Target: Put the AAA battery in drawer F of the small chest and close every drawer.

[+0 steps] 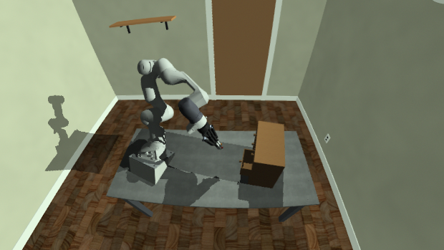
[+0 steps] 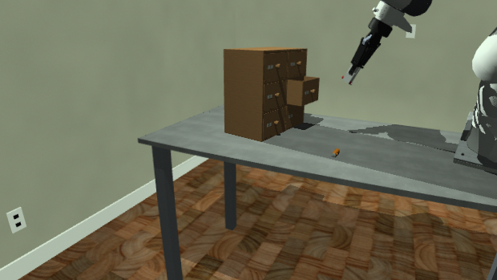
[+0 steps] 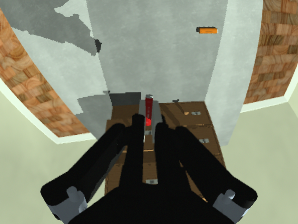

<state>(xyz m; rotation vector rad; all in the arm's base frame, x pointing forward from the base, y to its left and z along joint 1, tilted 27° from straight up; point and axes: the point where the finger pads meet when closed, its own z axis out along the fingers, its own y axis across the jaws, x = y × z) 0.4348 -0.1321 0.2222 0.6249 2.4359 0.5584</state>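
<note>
My gripper is now 10 mm short of the small red object and 30 mm above it. Also, from my hand: orange AAA battery (10 mm ahead, 160 mm to the left, 240 mm below); then drawer (230 mm ahead, 90 mm to the right, 110 mm below).
</note>
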